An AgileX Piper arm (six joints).
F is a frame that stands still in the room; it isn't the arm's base.
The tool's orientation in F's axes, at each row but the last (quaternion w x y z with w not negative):
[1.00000 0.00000 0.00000 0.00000]
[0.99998 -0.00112 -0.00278 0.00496]
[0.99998 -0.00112 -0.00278 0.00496]
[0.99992 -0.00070 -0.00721 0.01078]
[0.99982 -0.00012 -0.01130 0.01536]
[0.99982 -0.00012 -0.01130 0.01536]
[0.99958 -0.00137 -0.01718 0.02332]
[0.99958 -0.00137 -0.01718 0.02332]
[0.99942 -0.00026 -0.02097 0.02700]
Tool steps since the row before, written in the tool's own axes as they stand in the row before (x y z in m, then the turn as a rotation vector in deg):
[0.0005 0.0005 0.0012 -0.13 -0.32 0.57]
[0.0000 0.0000 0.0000 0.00 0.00 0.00]
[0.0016 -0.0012 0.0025 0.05 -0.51 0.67]
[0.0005 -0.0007 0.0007 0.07 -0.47 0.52]
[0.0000 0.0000 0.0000 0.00 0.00 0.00]
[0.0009 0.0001 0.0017 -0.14 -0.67 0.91]
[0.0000 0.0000 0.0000 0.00 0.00 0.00]
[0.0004 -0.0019 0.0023 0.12 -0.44 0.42]
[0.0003 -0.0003 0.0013 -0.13 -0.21 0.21]
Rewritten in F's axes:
[0.0005 0.0005 0.0012 -0.13 -0.32 0.57]
[0.0000 0.0000 0.0000 0.00 0.00 0.00]
[0.0016 -0.0012 0.0025 0.05 -0.51 0.67]
[0.0005 -0.0007 0.0007 0.07 -0.47 0.52]
[0.0000 0.0000 0.0000 0.00 0.00 0.00]
[0.0009 0.0001 0.0017 -0.14 -0.67 0.91]
[0.0000 0.0000 0.0000 0.00 0.00 0.00]
[0.0004 -0.0019 0.0023 0.13 -0.43 0.43]
[0.0003 -0.0003 0.0013 -0.13 -0.22 0.20]

